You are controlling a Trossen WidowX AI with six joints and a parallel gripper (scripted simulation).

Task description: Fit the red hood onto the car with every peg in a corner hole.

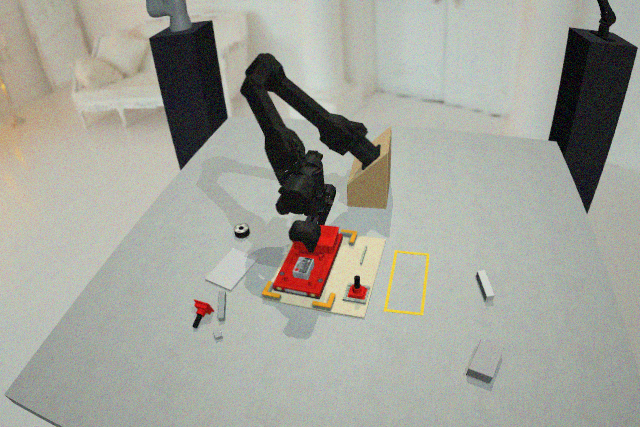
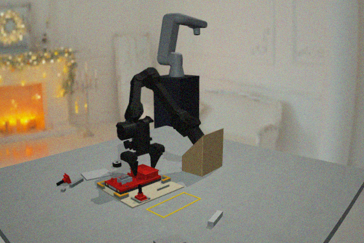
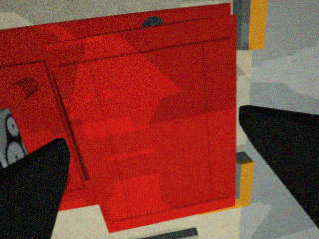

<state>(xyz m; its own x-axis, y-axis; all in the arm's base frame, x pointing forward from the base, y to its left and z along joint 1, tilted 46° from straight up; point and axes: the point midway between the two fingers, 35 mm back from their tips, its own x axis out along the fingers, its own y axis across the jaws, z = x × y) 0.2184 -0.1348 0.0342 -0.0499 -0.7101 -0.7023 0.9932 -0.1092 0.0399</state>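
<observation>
Now: gripper tip 10 cm short of the grey engine block, 1 cm to the left of it and 1 cm above it. Round my gripper tip: cream baseplate 7 cm ahead, 2 cm to the left, 2 cm below; hood 1 cm above.
</observation>
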